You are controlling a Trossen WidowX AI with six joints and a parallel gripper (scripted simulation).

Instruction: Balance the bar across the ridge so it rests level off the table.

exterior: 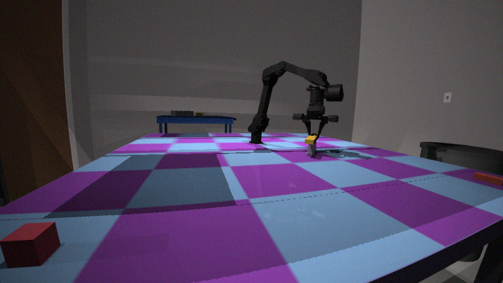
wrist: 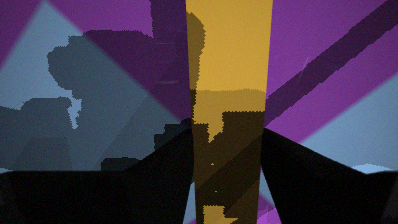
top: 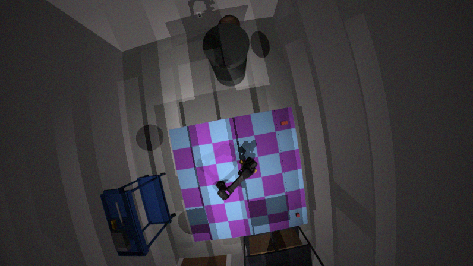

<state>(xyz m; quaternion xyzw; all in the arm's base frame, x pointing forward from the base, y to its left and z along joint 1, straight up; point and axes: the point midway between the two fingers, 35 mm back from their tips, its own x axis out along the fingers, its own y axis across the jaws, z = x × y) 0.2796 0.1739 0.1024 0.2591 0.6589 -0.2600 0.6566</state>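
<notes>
The yellow bar lies 2 cm to the right of my gripper tip and 2 cm ahead of it. From my gripper tip the other things lie so: dark red cube (67 cm to the right, 46 cm ahead, 5 cm below); then flat orange block (46 cm ahead, 33 cm to the left, 6 cm below).
</notes>
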